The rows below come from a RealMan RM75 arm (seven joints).
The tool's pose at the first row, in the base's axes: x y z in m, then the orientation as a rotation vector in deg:
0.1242, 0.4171, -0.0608, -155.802, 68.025, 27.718
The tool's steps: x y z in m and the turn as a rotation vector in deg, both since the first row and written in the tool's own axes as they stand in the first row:
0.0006, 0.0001, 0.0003, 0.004, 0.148, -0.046
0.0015, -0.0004, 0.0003, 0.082, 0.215, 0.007
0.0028, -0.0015, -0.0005, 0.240, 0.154, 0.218
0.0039, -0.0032, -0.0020, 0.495, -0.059, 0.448
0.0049, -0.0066, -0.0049, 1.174, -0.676, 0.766
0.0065, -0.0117, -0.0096, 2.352, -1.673, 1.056
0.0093, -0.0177, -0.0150, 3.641, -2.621, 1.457
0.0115, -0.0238, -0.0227, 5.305, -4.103, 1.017
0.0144, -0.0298, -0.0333, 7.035, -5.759, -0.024
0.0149, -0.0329, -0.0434, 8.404, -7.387, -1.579
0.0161, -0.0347, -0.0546, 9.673, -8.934, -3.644
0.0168, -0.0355, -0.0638, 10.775, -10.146, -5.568
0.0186, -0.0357, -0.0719, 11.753, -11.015, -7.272
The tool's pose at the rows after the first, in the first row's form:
0.1244, 0.4167, -0.0613, -155.903, 67.995, 27.516
0.1254, 0.4164, -0.0616, -155.851, 68.080, 27.379
0.1272, 0.4161, -0.0613, -155.586, 68.352, 27.371
0.1295, 0.4161, -0.0603, -155.146, 68.604, 27.492
0.1333, 0.4170, -0.0579, -154.083, 68.843, 27.841
0.1392, 0.4182, -0.0541, -152.403, 68.898, 28.309
0.1467, 0.4190, -0.0500, -150.607, 69.096, 28.637
0.1543, 0.4197, -0.0435, -148.596, 67.958, 29.256
0.1631, 0.4192, -0.0346, -146.700, 65.961, 29.948
0.1681, 0.4184, -0.0253, -145.322, 63.334, 30.771
0.1728, 0.4160, -0.0152, -144.245, 60.081, 31.474
0.1760, 0.4138, -0.0068, -143.392, 57.143, 31.888
0.1792, 0.4107, 0.0002, -142.719, 54.612, 31.999

